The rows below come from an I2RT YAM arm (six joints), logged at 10 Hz.
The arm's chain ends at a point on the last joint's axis. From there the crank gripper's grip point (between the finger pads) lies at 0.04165 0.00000 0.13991 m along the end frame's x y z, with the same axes.
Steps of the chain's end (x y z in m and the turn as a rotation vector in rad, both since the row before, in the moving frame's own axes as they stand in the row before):
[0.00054 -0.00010 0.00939 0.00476 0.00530 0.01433]
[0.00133 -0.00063 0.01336 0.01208 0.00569 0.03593]
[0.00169 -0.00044 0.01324 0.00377 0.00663 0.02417]
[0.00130 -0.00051 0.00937 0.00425 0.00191 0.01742]
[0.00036 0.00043 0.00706 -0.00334 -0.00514 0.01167]
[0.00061 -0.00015 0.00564 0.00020 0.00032 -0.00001]
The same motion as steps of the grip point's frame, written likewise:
[0.00128 -0.00016 0.00917 0.00476 0.00530 0.01433]
[0.00213 -0.00081 0.01312 0.01208 0.00569 0.03593]
[0.00261 0.00005 0.01296 0.00377 0.00663 0.02417]
[0.00157 -0.00038 0.00929 0.00425 0.00191 0.01742]
[-0.00037 0.00138 0.00727 -0.00334 -0.00514 0.01167]
[0.00065 -0.00018 0.00563 0.00020 0.00032 -0.00001]

